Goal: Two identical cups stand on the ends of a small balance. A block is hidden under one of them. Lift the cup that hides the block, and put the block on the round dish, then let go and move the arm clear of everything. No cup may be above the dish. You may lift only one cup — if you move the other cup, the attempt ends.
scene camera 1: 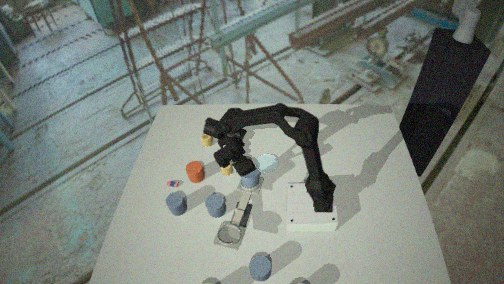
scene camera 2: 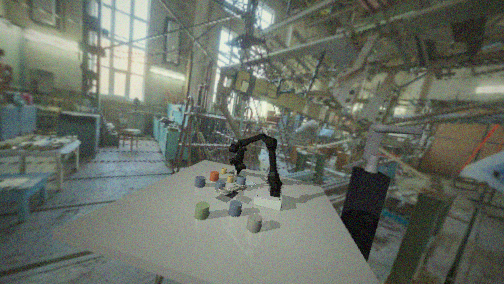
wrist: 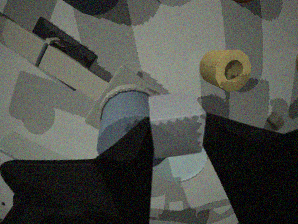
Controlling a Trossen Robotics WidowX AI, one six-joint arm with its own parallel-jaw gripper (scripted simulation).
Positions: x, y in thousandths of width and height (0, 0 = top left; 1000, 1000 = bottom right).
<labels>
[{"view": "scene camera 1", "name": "my gripper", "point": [471, 590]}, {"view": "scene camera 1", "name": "balance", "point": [455, 833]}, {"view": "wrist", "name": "my gripper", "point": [582, 538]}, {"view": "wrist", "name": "grey block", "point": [596, 542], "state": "held by my gripper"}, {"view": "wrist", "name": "pale round dish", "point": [592, 752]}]
</labels>
